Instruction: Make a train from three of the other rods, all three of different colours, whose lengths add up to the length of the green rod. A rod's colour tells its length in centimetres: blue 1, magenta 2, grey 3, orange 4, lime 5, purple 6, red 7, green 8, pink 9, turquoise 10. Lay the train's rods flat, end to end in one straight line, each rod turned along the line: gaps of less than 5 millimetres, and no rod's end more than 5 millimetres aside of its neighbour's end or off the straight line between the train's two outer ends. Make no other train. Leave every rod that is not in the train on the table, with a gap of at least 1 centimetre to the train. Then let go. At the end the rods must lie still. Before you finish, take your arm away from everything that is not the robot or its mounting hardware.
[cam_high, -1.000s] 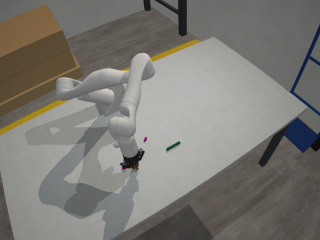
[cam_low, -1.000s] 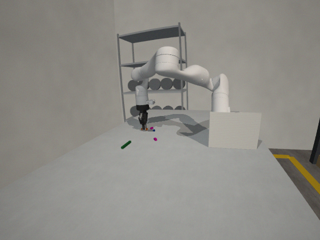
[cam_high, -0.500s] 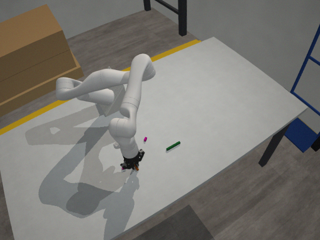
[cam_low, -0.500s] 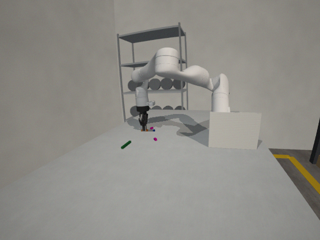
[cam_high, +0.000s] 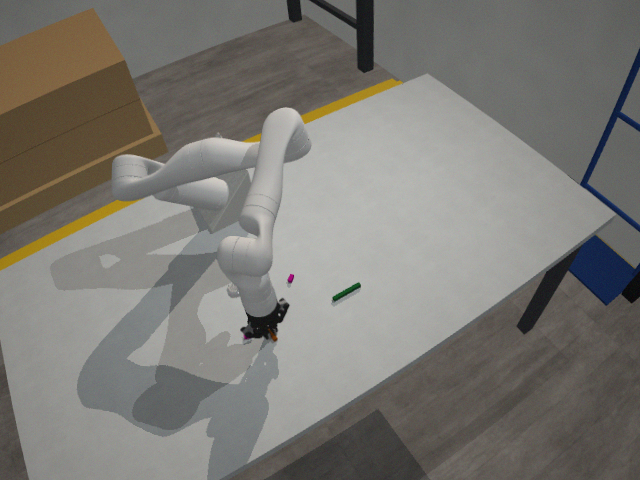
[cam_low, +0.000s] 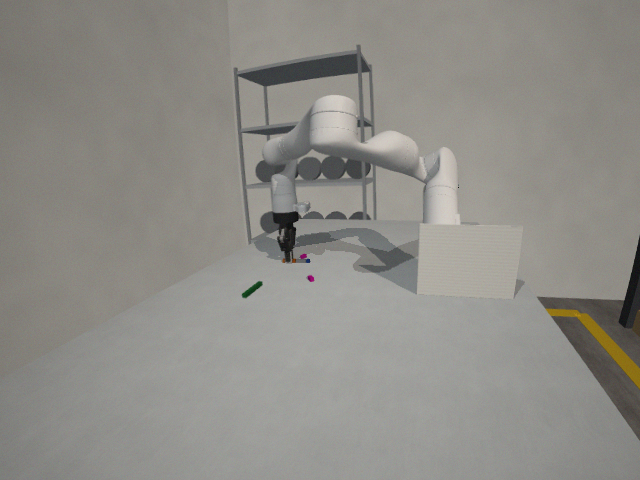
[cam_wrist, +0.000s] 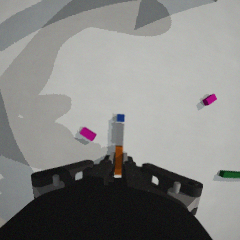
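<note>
Now: the orange rod 1 cm below my hand. The rest, counted from my hand: grey rod (4 cm behind, 2 cm below, 1 cm to the right); then blue rod (6 cm behind, 2 cm below, 1 cm to the right); then green rod (22 cm to the left, 2 cm below).
</note>
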